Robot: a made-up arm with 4 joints.
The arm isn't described. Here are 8 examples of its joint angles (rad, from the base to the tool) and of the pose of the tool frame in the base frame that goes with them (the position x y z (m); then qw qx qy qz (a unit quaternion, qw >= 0)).
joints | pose
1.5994 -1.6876 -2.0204 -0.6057 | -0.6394 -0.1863 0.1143 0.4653 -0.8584 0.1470 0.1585
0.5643 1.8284 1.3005 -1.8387 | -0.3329 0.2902 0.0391 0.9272 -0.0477 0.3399 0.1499
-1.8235 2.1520 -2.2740 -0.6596 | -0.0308 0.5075 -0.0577 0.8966 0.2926 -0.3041 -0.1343
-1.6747 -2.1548 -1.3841 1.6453 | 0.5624 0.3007 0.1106 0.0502 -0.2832 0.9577 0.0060
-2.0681 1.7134 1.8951 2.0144 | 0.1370 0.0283 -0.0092 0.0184 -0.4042 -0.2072 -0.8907
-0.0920 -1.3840 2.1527 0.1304 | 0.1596 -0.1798 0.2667 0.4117 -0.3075 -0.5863 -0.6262
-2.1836 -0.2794 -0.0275 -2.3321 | 0.2740 -0.4488 0.1926 0.1312 -0.4384 0.2270 0.8597
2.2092 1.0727 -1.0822 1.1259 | 0.3015 -0.0903 0.0138 0.1872 -0.1167 -0.3416 0.9136
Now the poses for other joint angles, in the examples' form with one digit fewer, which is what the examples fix.
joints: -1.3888 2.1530 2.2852 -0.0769
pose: 0.241 0.307 -0.040 0.361 -0.019 -0.763 0.537
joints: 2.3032 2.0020 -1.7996 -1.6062
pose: -0.038 0.459 0.260 0.448 -0.215 0.867 -0.038
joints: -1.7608 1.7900 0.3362 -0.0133
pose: 0.158 0.301 0.275 0.295 0.407 0.563 -0.656
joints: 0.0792 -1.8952 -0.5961 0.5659
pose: -0.322 -0.001 0.532 0.763 -0.593 0.247 0.075
